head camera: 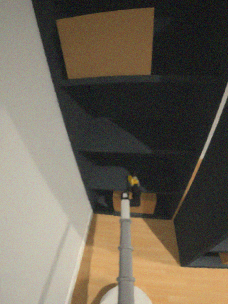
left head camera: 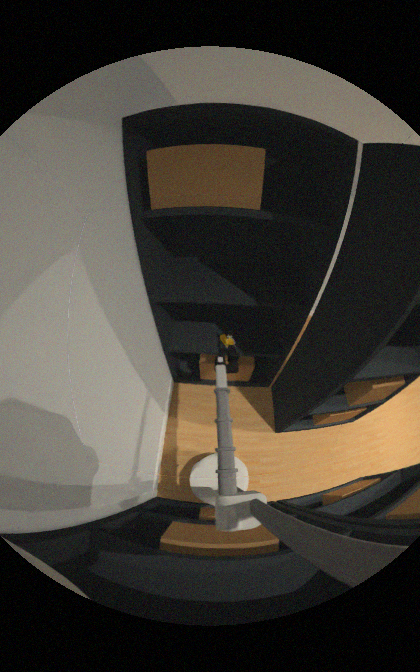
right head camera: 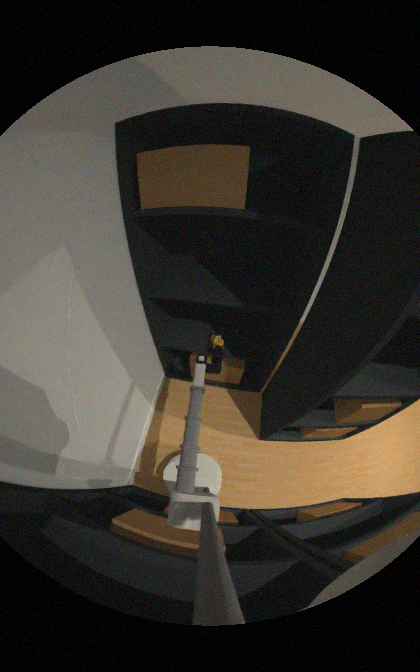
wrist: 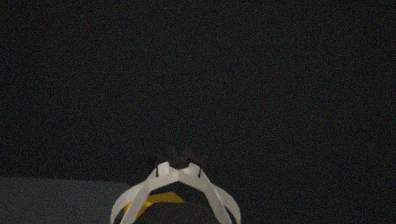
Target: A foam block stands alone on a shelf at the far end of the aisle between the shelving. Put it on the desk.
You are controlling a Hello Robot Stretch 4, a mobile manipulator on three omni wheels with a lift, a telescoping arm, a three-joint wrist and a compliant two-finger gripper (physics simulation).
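Frame: origin at the robot's base, x right, y ahead, z up, level; millimetres.
Seen in the pictures: gripper, fingertip midpoint: (head camera: 134, 172) (wrist: 178, 159).
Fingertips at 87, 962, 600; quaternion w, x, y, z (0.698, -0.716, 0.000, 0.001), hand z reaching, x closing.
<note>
Pixels of each thing's top centre, then the offset from my fingertips to it, as dx, dy, dz. Level surfaces: height alone.
- yellow foam block, top centre: (wrist: 165, 212) (head camera: 133, 178) -10, -23, -49
- low shelf, surface height: dz -94
- cardboard box, top centre: (head camera: 107, 18) -151, +57, +1090
The yellow foam block (head camera: 131, 178) (left head camera: 224, 341) (right head camera: 215, 342) (wrist: 169, 197) is at a low shelf (head camera: 106, 176) (left head camera: 192, 336) (wrist: 45, 202) of the dark unit. In the wrist view it shows at the bottom, partly hidden behind the pale fingers and the dark gripper body. My gripper (wrist: 178, 159) is at the block, with its fingertips drawn together and nothing visible between them. The block shows lower in that view than the fingertips, through and beside the finger bars. Whether it touches the fingers cannot be told. The desk is not recognisable in these views.
A cardboard box (head camera: 107, 45) (left head camera: 206, 177) (right head camera: 194, 176) stands on a high shelf, and another box (left head camera: 243, 370) (right head camera: 232, 371) is below the gripper. A pale wall (head camera: 30, 175) is at the left. Dark shelving (head camera: 205, 200) stands at the right, and more shelving with boxes (left head camera: 220, 539) is at the bottom.
</note>
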